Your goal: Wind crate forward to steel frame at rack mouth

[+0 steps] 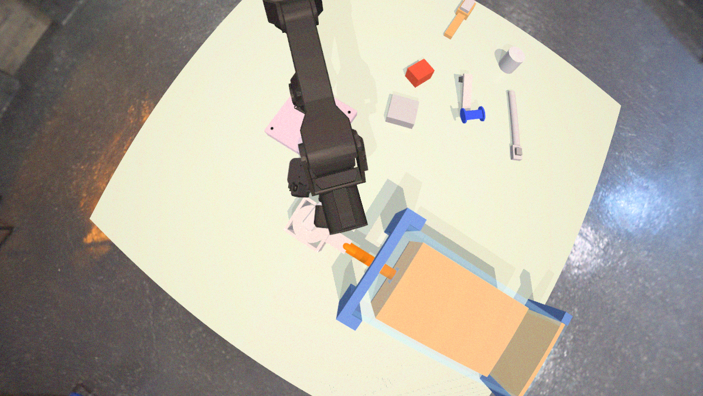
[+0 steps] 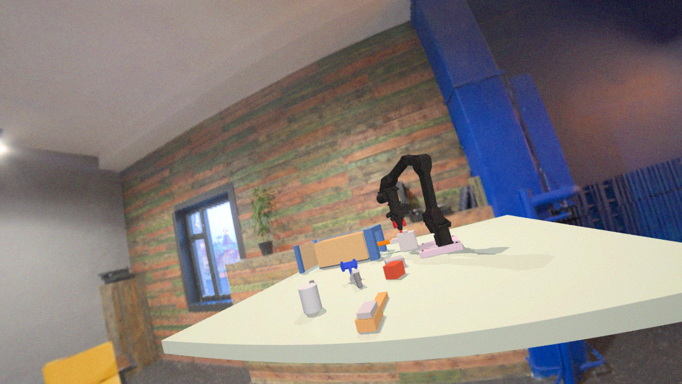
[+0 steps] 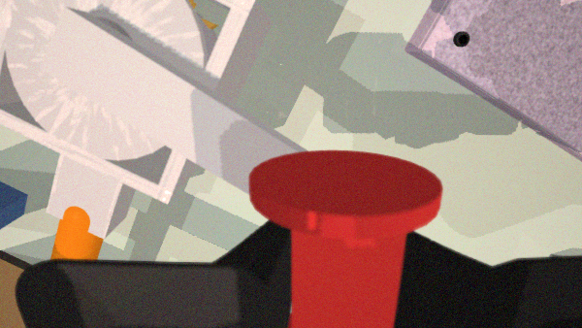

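The crank handle with red knob lies 10 mm behind my gripper tip, 40 mm to the right of it and 10 mm below it. From my gripper tip the other things lie so: grey block: 30 mm ahead, 260 mm to the left, 100 mm below; blue steel frame: 150 mm ahead, 100 mm to the right, 10 mm below; grey winch: 30 mm behind, 110 mm to the right, 80 mm below.
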